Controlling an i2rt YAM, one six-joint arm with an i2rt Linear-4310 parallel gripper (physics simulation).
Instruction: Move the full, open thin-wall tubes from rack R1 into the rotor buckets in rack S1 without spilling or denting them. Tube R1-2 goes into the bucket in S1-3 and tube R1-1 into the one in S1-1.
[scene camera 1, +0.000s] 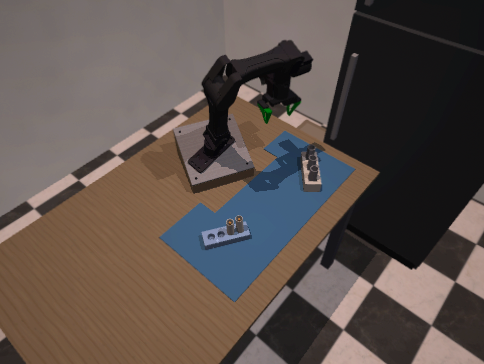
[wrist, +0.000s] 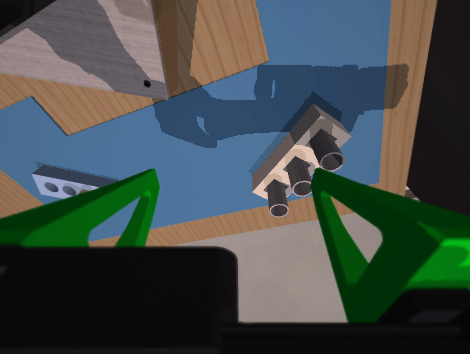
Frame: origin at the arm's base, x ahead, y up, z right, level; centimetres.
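Where they show: gripper, fingertip midpoint: (scene camera 1: 277, 119) (wrist: 235, 177); arm's base at its link origin: (scene camera 1: 211, 151).
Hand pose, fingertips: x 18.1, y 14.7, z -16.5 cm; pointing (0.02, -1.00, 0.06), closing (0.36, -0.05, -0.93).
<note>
Things, the pixels of their top centre, and the offset from my fingertips. Level surfaces: height alone.
- light blue rack R1 at its top centre: (wrist: 78, 192) (scene camera 1: 225, 233) dx +7.8, dy -20.5, dz +38.7 cm
- pale rack S1 at its top centre: (wrist: 296, 167) (scene camera 1: 311, 167) dx +14.8, dy -18.8, dz -3.9 cm
- blue mat at its surface level: dy -23.4 cm
- wooden table at its surface level: dy -23.7 cm
The light blue rack R1 (scene camera 1: 226, 241) (wrist: 77, 176) holds two upright tan tubes, a left one (scene camera 1: 230, 227) and a right one (scene camera 1: 239, 225), in neighbouring holes at its right end. Its other two holes are empty. In the wrist view my left finger hides much of this rack. The pale rack S1 (scene camera 1: 312, 187) (wrist: 285, 152) holds three dark, open-topped buckets: a near one (scene camera 1: 313, 174) (wrist: 278, 199), a middle one (scene camera 1: 312, 161) (wrist: 300, 176) and a far one (scene camera 1: 311, 151) (wrist: 327, 150). My green gripper (scene camera 1: 278, 118) (wrist: 235, 177) is open and empty, high above the table, left of S1 in the scene view.
Both racks stand on a blue mat (scene camera 1: 235, 270) (wrist: 200, 185) on the wooden table (scene camera 1: 115, 240). The arm's square base block (scene camera 1: 220, 181) (wrist: 75, 55) stands behind the mat. A black fridge (scene camera 1: 405, 125) (wrist: 445, 125) stands beyond the table's end near S1.
</note>
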